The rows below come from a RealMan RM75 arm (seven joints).
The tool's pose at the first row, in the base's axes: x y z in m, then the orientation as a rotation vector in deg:
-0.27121, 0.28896, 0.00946, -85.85, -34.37, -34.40
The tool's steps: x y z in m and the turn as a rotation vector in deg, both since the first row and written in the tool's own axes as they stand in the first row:
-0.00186, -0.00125, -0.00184, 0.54, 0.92, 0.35
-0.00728, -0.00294, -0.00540, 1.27, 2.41, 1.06
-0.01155, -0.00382, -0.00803, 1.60, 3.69, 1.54
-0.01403, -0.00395, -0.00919, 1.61, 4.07, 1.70
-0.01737, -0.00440, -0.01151, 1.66, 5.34, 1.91
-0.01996, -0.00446, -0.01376, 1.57, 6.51, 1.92
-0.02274, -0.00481, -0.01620, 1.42, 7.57, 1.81
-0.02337, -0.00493, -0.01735, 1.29, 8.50, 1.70
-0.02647, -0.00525, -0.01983, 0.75, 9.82, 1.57
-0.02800, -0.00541, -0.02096, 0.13, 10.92, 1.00
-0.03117, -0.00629, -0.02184, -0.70, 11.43, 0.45
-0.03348, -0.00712, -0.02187, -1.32, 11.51, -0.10
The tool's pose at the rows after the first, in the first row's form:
-0.27343, 0.28713, 0.00909, -85.07, -33.51, -34.58
-0.27852, 0.28356, 0.00659, -83.97, -31.97, -34.82
-0.28222, 0.28093, 0.00429, -83.27, -30.69, -35.23
-0.28410, 0.27976, 0.00268, -83.15, -30.28, -35.37
-0.28683, 0.27743, 0.00071, -82.64, -29.15, -36.08
-0.28875, 0.27517, -0.00102, -82.26, -28.22, -36.92
-0.29101, 0.27272, -0.00267, -81.95, -27.46, -37.80
-0.29155, 0.27157, -0.00301, -81.66, -26.79, -38.57
-0.29402, 0.26908, -0.00490, -81.59, -25.75, -39.79
-0.29523, 0.26795, -0.00583, -81.57, -25.19, -41.22
-0.29813, 0.26706, -0.00739, -81.99, -25.01, -42.32
-0.30037, 0.26703, -0.00839, -82.40, -25.22, -43.04

